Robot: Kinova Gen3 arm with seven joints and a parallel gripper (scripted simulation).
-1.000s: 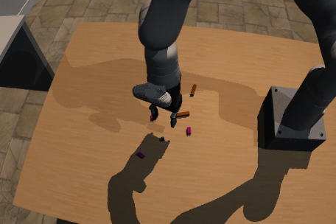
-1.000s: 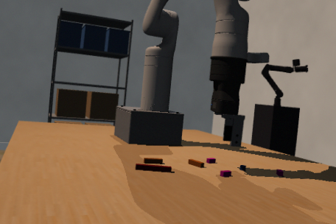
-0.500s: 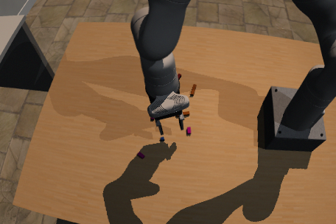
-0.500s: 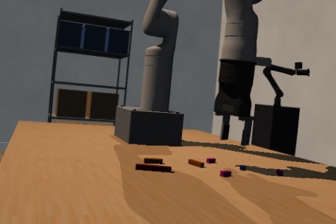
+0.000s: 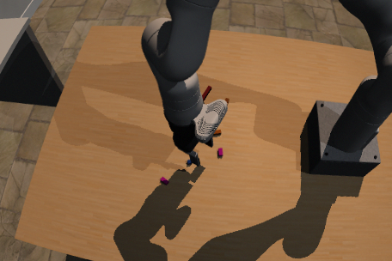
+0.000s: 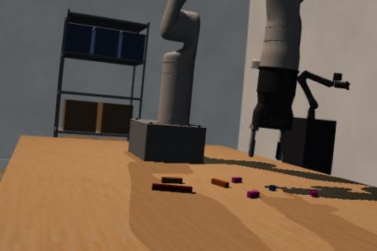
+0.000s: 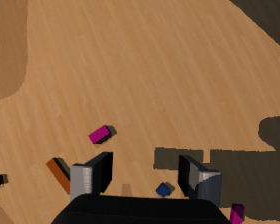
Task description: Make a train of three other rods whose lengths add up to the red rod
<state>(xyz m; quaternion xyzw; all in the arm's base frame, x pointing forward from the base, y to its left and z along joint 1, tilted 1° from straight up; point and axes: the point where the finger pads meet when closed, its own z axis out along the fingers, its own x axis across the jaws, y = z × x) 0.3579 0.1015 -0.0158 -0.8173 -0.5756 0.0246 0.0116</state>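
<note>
The blue rod lies 30 mm ahead of my hand, 10 mm to the left of it and 70 mm below it. From my hand the other things lie so: red rod 40 mm ahead, 200 mm to the right, 70 mm below.
</note>
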